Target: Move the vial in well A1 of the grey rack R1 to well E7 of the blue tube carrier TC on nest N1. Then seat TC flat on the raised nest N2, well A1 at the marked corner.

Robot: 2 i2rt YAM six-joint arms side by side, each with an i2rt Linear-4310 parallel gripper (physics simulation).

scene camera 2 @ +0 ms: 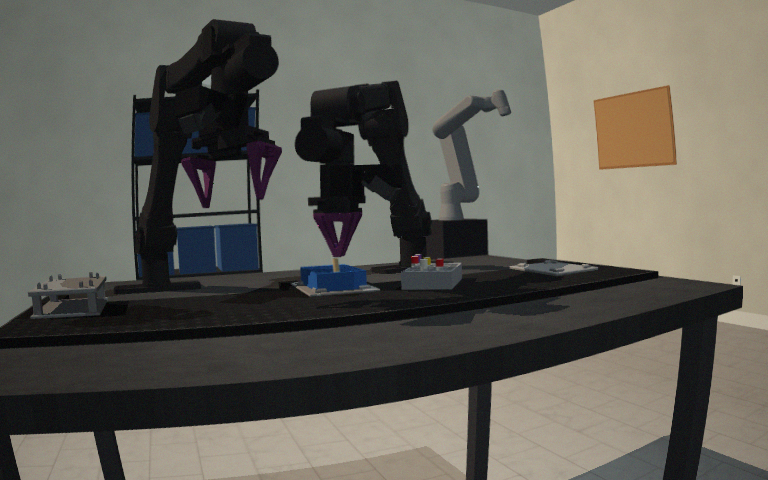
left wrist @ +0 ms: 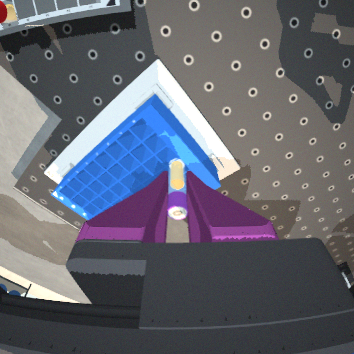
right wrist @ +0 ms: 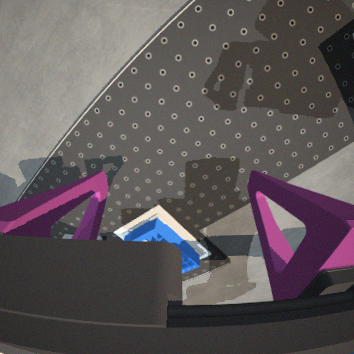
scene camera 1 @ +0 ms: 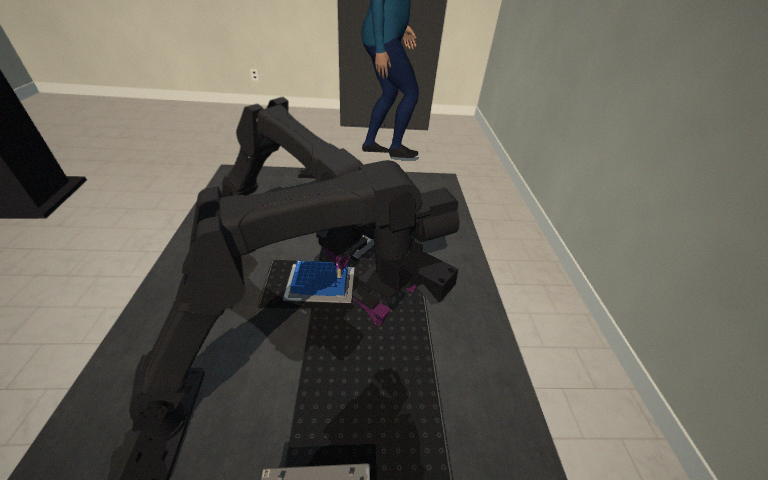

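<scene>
The blue tube carrier TC (scene camera 1: pixel 305 276) (scene camera 2: pixel 338 280) (left wrist: pixel 102 167) (right wrist: pixel 156 228) sits on the pale nest N1 (scene camera 1: pixel 320 300) (scene camera 2: pixel 362 290) (left wrist: pixel 200 130) (right wrist: pixel 159 209). My left gripper (scene camera 1: pixel 339 261) (scene camera 2: pixel 338 254) (left wrist: pixel 176 178) is shut on a cream vial (scene camera 1: pixel 339 273) (scene camera 2: pixel 335 264) (left wrist: pixel 177 174) with a purple band near its cap. The vial stands upright at one end of TC; its foot and exact well are hidden. My right gripper (scene camera 2: pixel 232 202) (right wrist: pixel 177 178) is open and empty, high above the table. The raised nest N2 (scene camera 1: pixel 320 472) (scene camera 2: pixel 67 284) is bare.
The grey rack R1 (scene camera 2: pixel 430 279) (left wrist: pixel 75 17) holds several vials with red, white and yellow caps, beside TC. A low pale plate (scene camera 2: pixel 552 266) lies beyond it at the right in scene camera 2. My right arm reaches over the table close to the left arm.
</scene>
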